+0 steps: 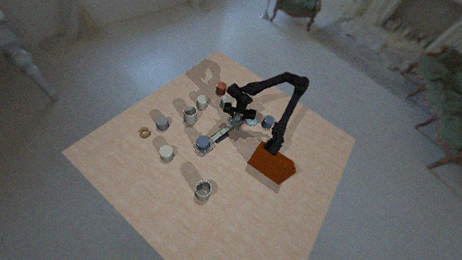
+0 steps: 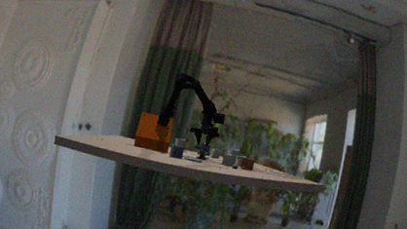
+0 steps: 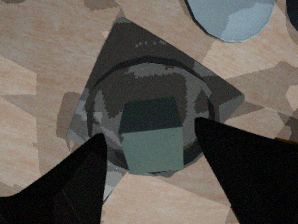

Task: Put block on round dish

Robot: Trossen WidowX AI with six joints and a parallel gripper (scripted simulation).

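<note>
Right now my gripper tip is 1 cm short of the grey balance, 12 cm to the right of it and 5 cm above it. Also, from my gripper tip: blue-grey cup (2 cm ahead, 28 cm to the left, 3 cm below); then red-brown cup (28 cm ahead, 12 cm to the right, 5 cm below).
</note>
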